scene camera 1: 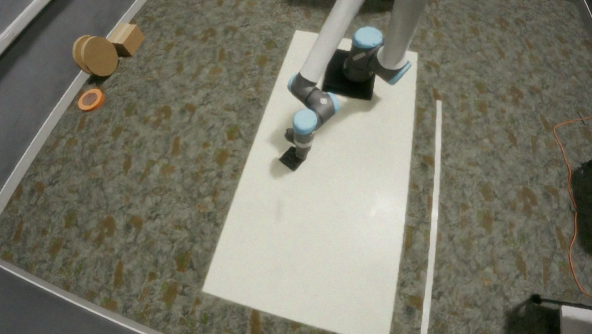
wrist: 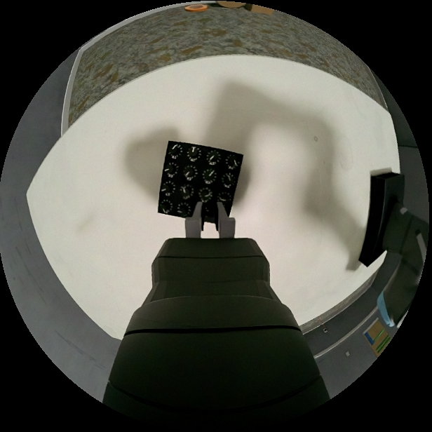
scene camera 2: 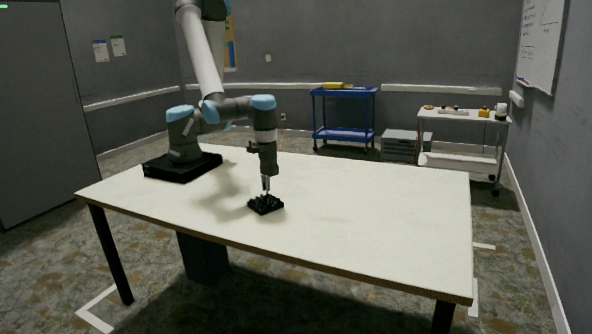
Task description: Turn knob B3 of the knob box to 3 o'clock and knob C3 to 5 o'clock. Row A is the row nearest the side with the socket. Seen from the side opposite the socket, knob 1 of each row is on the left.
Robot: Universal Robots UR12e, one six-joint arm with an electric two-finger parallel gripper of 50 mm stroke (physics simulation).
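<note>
The black knob box lies on the white table, turned at an angle to its edges. In the wrist view its knobs stand in a four-by-four grid with white pointer lines and dial marks. My gripper is open and empty, its fingertips low over the box. In the wrist view the fingers overlap the box's near edge and partly cover the nearest row of knobs. The socket does not show clearly, so I cannot tell the rows or which knobs are B3 and C3. The arm hides part of the box in scene camera 1.
The white table bears the arm's black base plate, off to the right in the wrist view. A blue cart and a white cart stand well behind the table. Arm shadows fall around the box.
</note>
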